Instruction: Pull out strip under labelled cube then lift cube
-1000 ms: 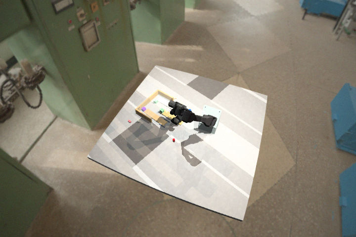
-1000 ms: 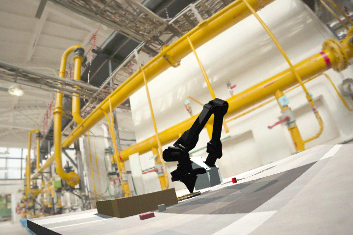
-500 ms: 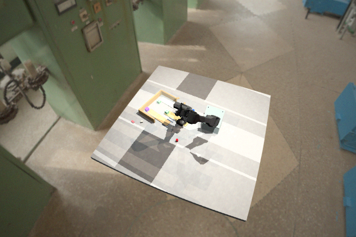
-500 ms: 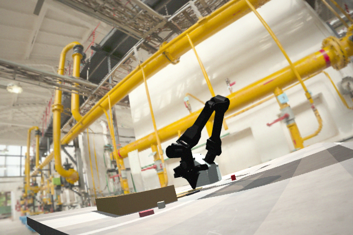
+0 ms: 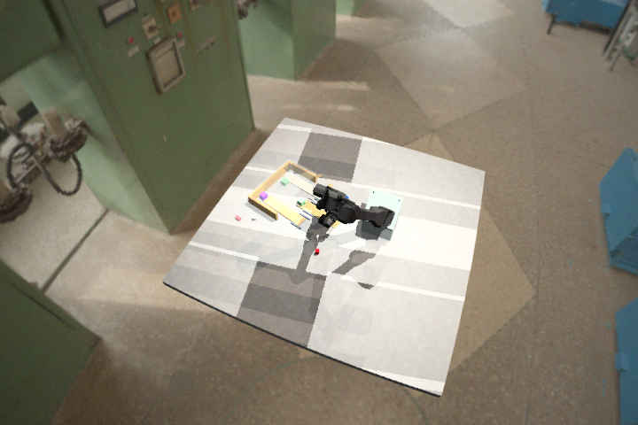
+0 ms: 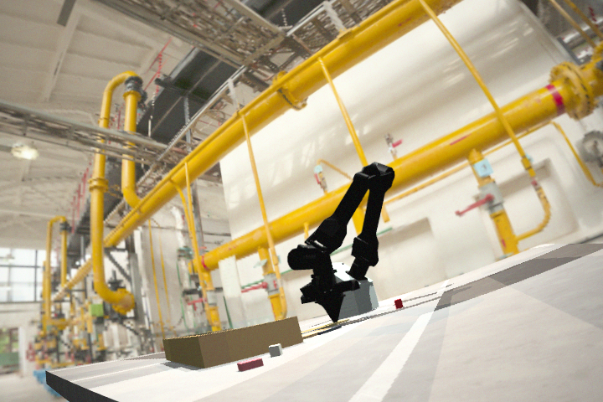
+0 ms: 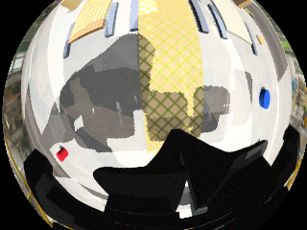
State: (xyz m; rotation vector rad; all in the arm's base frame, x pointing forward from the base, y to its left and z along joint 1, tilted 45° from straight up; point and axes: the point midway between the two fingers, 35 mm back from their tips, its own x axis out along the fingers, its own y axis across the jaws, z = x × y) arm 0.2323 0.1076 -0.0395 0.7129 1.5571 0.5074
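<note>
The yellow strip lies 9 cm ahead of my gripper tip and 2 cm to the right of it. From my gripper tip the other things lie so: blue piece: 16 cm to the right, 1 cm ahead; then tan strip: 26 cm ahead, 5 cm to the left; then red cube: 19 cm to the left, 1 cm behind, 1 cm above.
</note>
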